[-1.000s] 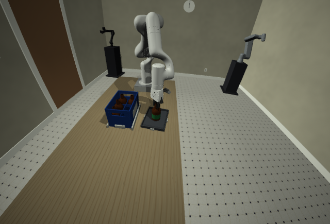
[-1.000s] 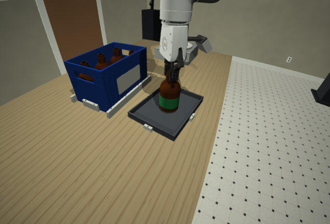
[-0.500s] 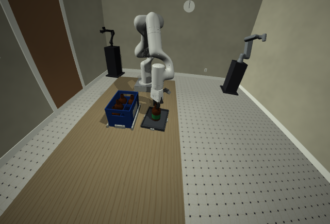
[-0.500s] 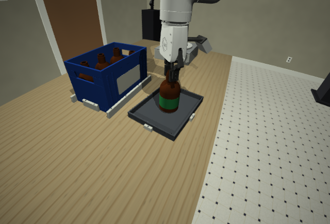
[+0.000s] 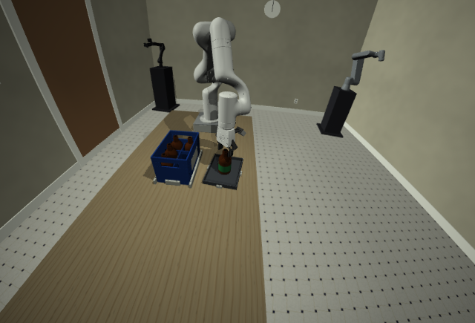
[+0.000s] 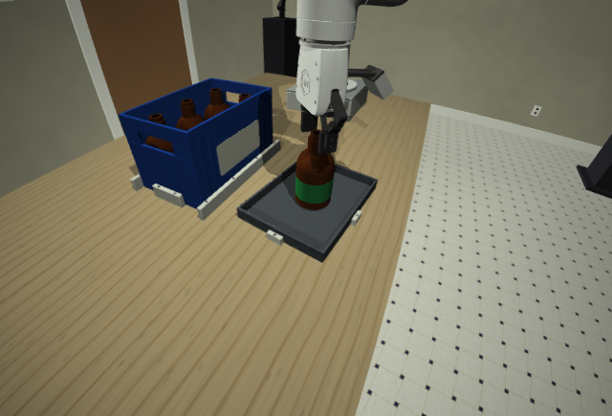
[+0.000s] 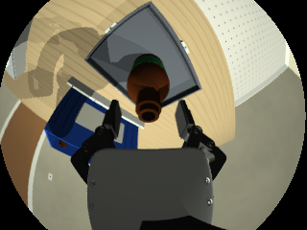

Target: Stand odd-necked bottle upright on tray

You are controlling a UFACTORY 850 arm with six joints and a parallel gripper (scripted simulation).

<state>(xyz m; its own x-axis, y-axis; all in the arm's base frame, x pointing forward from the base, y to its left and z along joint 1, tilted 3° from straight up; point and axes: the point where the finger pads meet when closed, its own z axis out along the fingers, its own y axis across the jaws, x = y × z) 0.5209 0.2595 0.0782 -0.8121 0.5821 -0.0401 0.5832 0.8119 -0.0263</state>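
The bottle lies 70 mm below my hand. The rest, counted from my hand: dark grey tray: 140 mm below; then blue crate: 270 mm to the right, 70 mm below, 40 mm ahead.
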